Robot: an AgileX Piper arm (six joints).
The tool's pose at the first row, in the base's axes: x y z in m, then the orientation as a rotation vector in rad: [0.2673, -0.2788, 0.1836, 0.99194, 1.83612, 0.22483]
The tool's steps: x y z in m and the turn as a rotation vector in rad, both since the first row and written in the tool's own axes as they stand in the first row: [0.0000, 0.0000, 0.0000, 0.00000, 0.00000, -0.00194]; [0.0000, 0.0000, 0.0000, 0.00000, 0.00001, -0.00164]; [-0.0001, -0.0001, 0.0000, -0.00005, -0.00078, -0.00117]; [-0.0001, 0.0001, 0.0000, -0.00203, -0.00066, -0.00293]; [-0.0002, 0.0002, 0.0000, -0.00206, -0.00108, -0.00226]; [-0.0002, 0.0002, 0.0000, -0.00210, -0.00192, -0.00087]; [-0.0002, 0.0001, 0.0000, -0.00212, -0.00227, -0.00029]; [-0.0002, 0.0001, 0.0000, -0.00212, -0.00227, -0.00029]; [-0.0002, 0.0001, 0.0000, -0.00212, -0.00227, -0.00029]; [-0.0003, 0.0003, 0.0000, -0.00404, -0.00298, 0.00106]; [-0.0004, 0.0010, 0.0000, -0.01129, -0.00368, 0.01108]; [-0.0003, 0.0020, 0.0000, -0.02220, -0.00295, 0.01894]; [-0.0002, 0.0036, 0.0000, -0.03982, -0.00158, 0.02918]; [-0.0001, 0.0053, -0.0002, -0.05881, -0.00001, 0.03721]
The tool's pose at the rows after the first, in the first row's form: [0.2673, -0.2788, 0.1836, 0.99012, 1.83701, 0.22365]; [0.2673, -0.2788, 0.1836, 0.99040, 1.83688, 0.22384]; [0.2673, -0.2789, 0.1836, 0.99077, 1.83594, 0.22375]; [0.2674, -0.2788, 0.1837, 0.98775, 1.83630, 0.22452]; [0.2674, -0.2788, 0.1838, 0.98834, 1.83561, 0.22473]; [0.2674, -0.2788, 0.1838, 0.98957, 1.83420, 0.22516]; [0.2674, -0.2789, 0.1838, 0.99008, 1.83361, 0.22535]; [0.2674, -0.2789, 0.1838, 0.99008, 1.83361, 0.22535]; [0.2674, -0.2789, 0.1838, 0.99008, 1.83361, 0.22535]; [0.2675, -0.2788, 0.1840, 0.98999, 1.83181, 0.22751]; [0.2679, -0.2784, 0.1844, 0.99431, 1.82455, 0.23971]; [0.2684, -0.2777, 0.1849, 0.99412, 1.81850, 0.25461]; [0.2692, -0.2766, 0.1857, 0.99147, 1.80994, 0.27724]; [0.2700, -0.2754, 0.1867, 0.98575, 1.80206, 0.29978]
